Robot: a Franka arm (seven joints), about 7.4 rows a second.
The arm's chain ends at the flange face. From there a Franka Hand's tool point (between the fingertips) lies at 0.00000 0.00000 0.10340 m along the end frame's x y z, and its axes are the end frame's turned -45 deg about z.
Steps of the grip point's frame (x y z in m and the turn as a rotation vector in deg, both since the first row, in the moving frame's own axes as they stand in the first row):
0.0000 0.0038 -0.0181 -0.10 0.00 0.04
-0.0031 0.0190 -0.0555 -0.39 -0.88 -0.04
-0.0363 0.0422 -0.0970 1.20 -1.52 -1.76
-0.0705 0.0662 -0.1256 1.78 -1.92 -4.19
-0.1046 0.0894 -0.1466 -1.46 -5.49 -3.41
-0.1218 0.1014 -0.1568 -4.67 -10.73 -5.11
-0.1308 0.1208 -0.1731 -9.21 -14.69 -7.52
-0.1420 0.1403 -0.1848 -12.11 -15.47 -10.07
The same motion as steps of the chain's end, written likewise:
0.0026 0.0026 -0.0181 -0.07 0.07 0.04
0.0119 0.0140 -0.0555 -0.90 -0.35 -0.04
0.0076 0.0550 -0.0969 -0.23 -1.92 -1.76
0.0017 0.0963 -0.1255 -0.10 -2.62 -4.19
-0.0059 0.1282 -0.1461 -4.91 -2.85 -3.41
-0.0076 0.1380 -0.1547 -10.89 -4.29 -5.11
-0.0022 0.1475 -0.1684 -16.90 -3.87 -7.52
-0.0001 0.1649 -0.1788 -19.50 -2.38 -10.07

